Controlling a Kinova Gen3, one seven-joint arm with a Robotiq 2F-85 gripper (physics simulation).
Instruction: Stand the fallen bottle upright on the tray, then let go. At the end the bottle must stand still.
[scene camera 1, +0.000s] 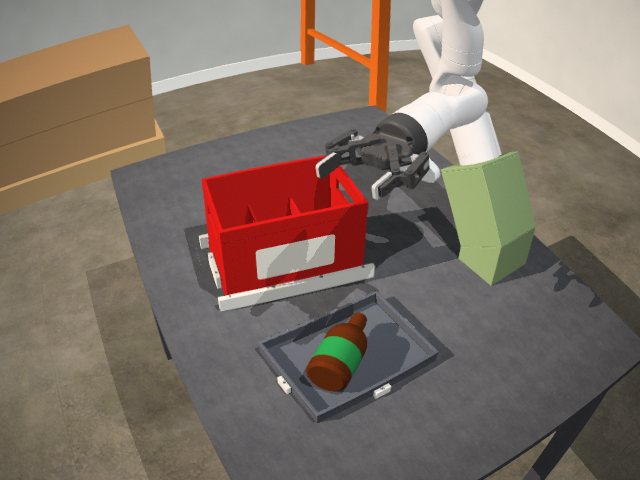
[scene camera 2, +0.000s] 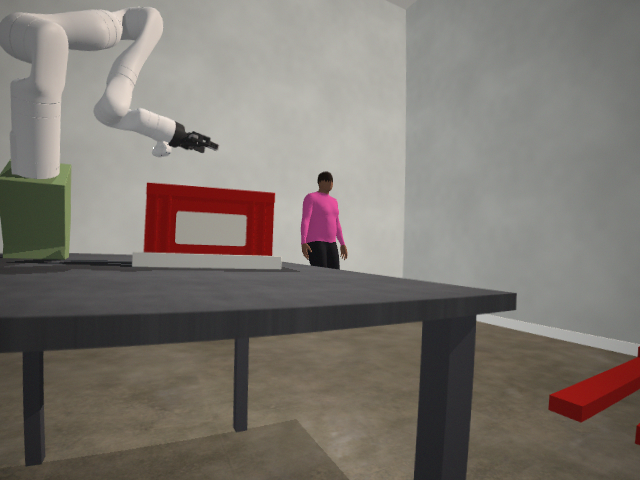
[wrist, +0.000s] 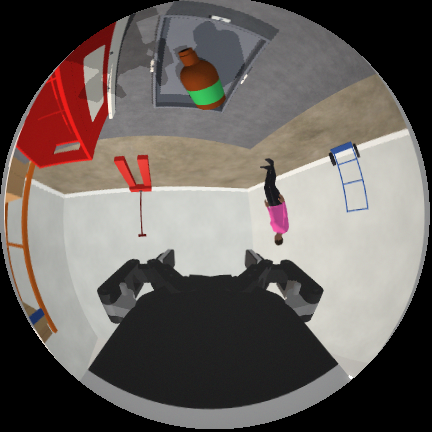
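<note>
A brown bottle with a green band lies on its side in the grey tray. In scene camera 1 its neck points up and to the right, toward the robot's side, and its base is near the tray's left corner. The bottle and tray do not show in scene camera 2. My gripper is open and empty. It is held nearly level, well above the table and apart from the bottle, near the red crate's right end in scene camera 1.
A tall red crate with inner dividers stands beside the tray, with white strips along its base. A green robot pedestal stands on the table. A person stands beyond the table.
</note>
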